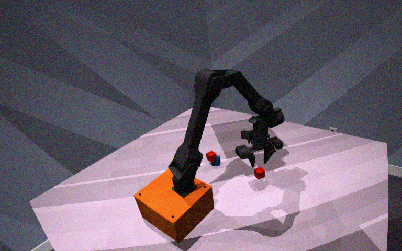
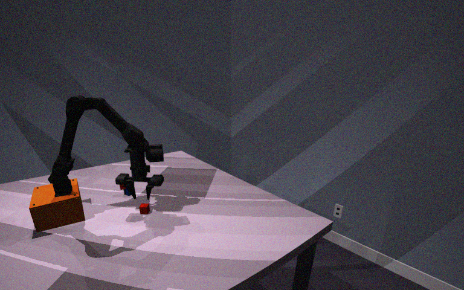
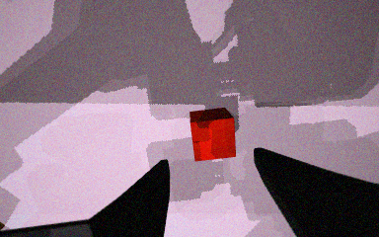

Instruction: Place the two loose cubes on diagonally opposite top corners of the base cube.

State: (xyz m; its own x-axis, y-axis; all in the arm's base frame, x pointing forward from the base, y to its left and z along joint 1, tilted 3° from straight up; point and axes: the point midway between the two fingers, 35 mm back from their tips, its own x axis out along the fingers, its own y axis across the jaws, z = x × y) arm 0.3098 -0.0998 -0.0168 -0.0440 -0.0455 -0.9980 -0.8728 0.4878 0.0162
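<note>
Now: the blue cube 21 cm to the left of my gripper tip, 4 cm below it and 3 cm behind it.
</note>
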